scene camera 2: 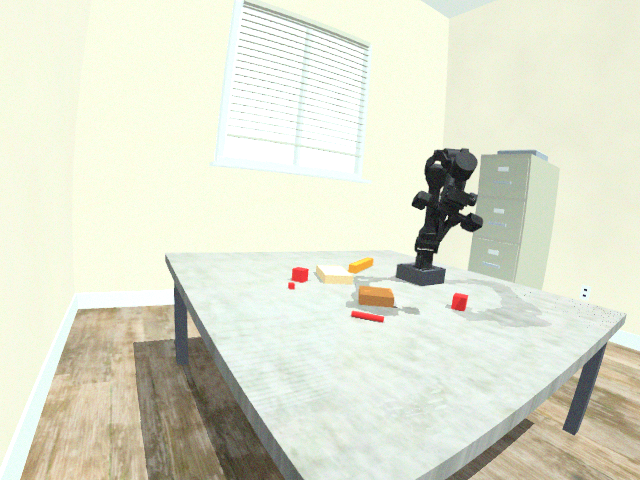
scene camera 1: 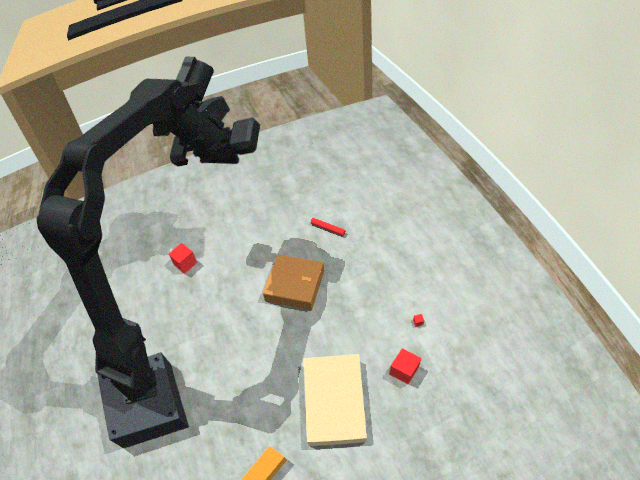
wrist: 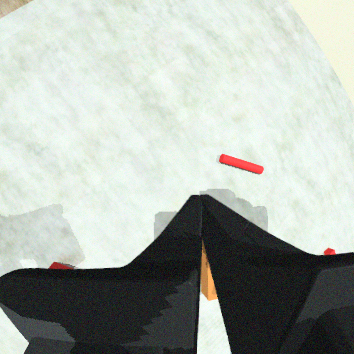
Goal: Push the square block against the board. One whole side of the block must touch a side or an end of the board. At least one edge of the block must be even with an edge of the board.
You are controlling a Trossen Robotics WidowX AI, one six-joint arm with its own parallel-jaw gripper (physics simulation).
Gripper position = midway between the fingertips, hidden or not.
The gripper [scene camera 1: 237,161] is shut, holding nothing. On the table rest a cream board [scene camera 1: 335,415] and a square block [scene camera 1: 294,282].
The gripper also shows in scene camera 2 [scene camera 2: 439,241] and in the wrist view [wrist: 198,202]. The wrist view misses the cream board, which is hidden by the gripper.
